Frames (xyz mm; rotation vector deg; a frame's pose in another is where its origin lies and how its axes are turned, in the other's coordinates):
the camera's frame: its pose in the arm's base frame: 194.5 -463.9 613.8 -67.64 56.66 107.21
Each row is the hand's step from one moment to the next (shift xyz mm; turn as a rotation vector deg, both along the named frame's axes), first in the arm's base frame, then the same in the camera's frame.
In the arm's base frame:
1: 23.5 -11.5 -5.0 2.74 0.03 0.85
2: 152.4 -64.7 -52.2 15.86 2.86 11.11
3: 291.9 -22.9 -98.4 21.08 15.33 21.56
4: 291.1 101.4 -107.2 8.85 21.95 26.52
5: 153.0 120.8 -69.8 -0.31 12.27 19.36
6: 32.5 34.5 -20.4 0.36 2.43 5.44
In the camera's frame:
1: -5.1 -16.0 -20.7 -1.71 -2.16 -0.80
2: -13.2 -112.8 -131.3 -15.20 -12.33 -0.46
3: -10.7 -262.3 -162.8 -24.66 -20.13 11.44
4: 17.6 -320.9 -56.6 -24.09 -11.55 23.45
5: 32.5 -202.9 25.3 -15.90 -0.90 16.49
6: 13.5 -48.5 11.5 -4.78 -0.17 3.57

